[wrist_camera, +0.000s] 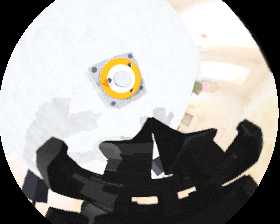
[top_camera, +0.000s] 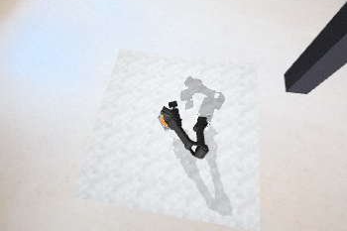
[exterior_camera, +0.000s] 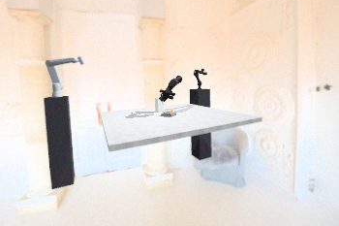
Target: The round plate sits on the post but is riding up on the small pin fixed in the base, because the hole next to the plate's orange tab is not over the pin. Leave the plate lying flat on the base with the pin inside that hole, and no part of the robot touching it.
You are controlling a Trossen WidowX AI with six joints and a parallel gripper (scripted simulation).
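Right now the round plate is 10 cm below my gripper tip, 5 cm to the left of it and 5 cm ahead of it.
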